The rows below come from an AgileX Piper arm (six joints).
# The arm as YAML. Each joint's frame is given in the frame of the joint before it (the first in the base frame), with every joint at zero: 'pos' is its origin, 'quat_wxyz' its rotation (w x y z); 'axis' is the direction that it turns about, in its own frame. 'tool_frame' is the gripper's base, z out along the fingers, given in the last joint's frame.
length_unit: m
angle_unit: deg
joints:
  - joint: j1
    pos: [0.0, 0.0, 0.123]
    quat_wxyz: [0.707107, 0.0, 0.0, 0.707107]
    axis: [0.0, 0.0, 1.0]
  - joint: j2
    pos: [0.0, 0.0, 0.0]
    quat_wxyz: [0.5, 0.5, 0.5, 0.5]
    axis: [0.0, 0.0, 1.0]
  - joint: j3
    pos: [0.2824, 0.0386, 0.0]
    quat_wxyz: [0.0, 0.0, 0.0, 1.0]
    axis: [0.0, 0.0, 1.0]
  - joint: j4
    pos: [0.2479, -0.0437, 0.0]
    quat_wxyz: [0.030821, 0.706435, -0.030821, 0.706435]
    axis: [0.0, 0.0, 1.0]
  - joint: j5
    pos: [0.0, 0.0, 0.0]
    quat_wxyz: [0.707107, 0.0, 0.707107, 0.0]
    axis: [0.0, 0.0, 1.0]
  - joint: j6
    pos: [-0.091, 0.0, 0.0]
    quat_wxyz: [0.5, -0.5, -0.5, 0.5]
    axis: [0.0, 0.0, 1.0]
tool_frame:
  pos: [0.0, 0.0, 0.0]
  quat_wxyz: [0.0, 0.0, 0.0, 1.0]
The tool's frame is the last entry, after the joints.
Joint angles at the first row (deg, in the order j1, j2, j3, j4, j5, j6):
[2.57 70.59 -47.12 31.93 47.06 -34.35]
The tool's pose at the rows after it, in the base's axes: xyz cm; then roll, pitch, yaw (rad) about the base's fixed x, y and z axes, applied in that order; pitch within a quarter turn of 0, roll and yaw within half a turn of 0:
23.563, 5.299, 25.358, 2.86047, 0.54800, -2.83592
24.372, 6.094, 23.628, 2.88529, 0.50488, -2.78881
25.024, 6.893, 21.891, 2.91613, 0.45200, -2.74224
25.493, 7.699, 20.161, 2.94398, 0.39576, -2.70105
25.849, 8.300, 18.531, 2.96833, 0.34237, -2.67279
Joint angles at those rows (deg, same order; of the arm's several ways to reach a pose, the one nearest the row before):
[4.35 74.30 -46.47 33.02 44.83 -36.89]
[6.62 78.12 -46.20 31.75 42.63 -37.19]
[8.97 81.91 -46.17 29.27 40.78 -36.18]
[11.28 85.58 -46.17 26.46 39.21 -34.51]
[13.07 88.96 -46.17 23.68 37.83 -32.50]

